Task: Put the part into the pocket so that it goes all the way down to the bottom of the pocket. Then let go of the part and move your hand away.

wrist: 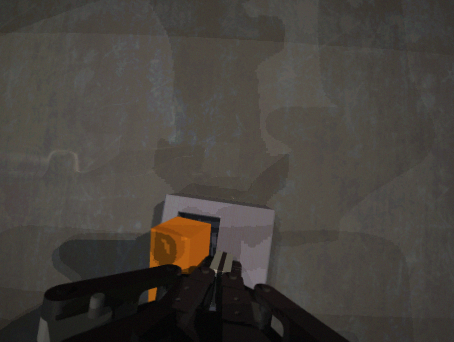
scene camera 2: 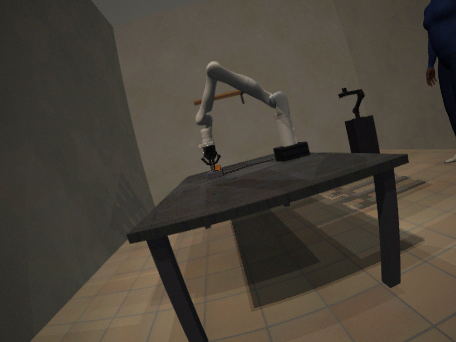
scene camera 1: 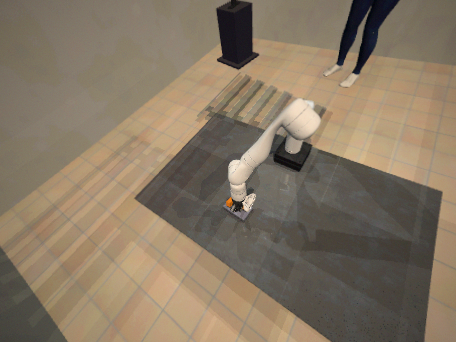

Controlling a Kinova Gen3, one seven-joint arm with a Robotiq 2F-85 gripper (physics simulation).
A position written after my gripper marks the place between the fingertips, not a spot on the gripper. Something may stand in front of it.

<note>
My gripper (wrist: 223, 264) is shut and touches a grey pocket block (wrist: 243, 229) and an orange part (wrist: 179, 241).
</note>
